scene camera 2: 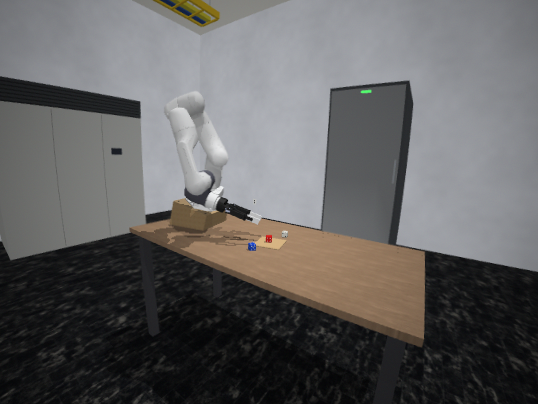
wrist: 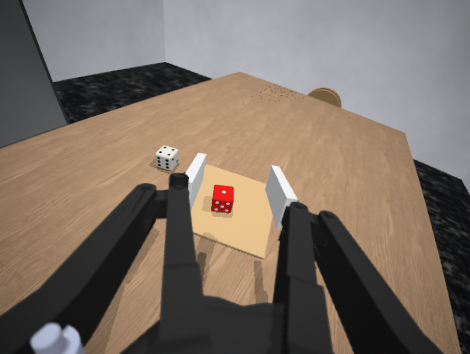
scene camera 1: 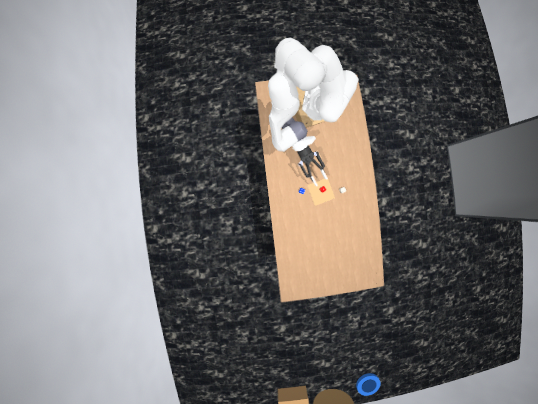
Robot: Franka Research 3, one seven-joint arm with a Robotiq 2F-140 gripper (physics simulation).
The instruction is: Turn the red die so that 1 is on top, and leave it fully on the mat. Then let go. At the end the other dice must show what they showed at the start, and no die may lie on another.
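The red die [scene camera 1: 323,189] [scene camera 2: 269,239] [wrist: 222,199] lies flat on the tan mat [scene camera 1: 322,200] [scene camera 2: 278,245] [wrist: 245,235], inside its edges; one pip shows on top and five on the side facing the wrist camera. My gripper [scene camera 1: 320,181] [scene camera 2: 257,218] [wrist: 236,172] is open and empty, above the table and back from the die, apart from it. The white die [scene camera 1: 343,190] [scene camera 2: 284,234] [wrist: 167,158] stands on the table beside the mat with four on top. The blue die [scene camera 1: 301,191] [scene camera 2: 252,246] stands on the table on the mat's other side; its top is too small to read. No die lies on another.
The wooden table [scene camera 1: 330,250] [scene camera 2: 350,270] [wrist: 125,135] carries the mat and dice. A wooden block [scene camera 2: 190,216] stands at the arm's base. A dark grey cabinet [scene camera 1: 495,175] [scene camera 2: 365,160] stands beyond the table's side. A blue round object [scene camera 1: 368,384] is on the floor.
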